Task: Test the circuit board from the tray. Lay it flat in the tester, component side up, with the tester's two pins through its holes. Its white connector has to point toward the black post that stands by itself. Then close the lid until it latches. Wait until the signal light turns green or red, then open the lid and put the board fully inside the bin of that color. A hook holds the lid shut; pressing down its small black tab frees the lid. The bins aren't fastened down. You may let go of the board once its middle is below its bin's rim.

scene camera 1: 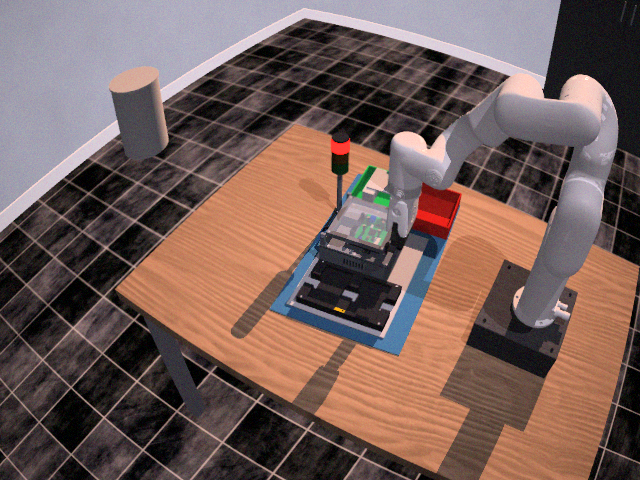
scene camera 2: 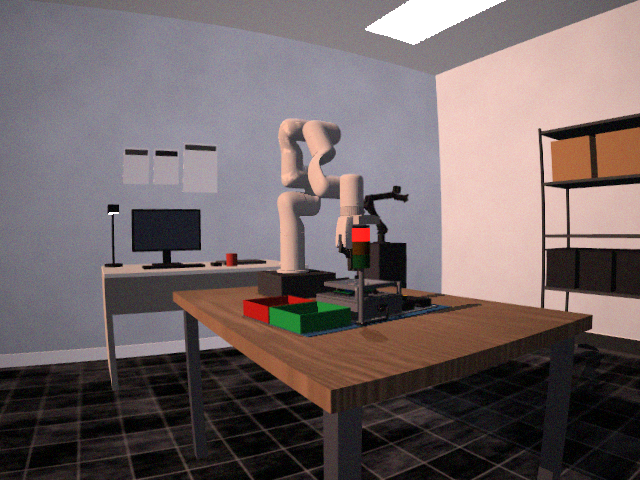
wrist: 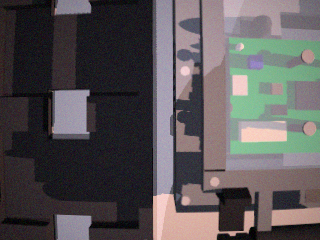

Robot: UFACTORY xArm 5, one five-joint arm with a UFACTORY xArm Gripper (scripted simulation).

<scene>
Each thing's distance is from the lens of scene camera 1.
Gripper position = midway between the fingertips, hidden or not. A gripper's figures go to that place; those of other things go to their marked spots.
my gripper (scene camera 1: 397,245): 130 cm
red bin (scene camera 1: 435,212): 156 cm
</scene>
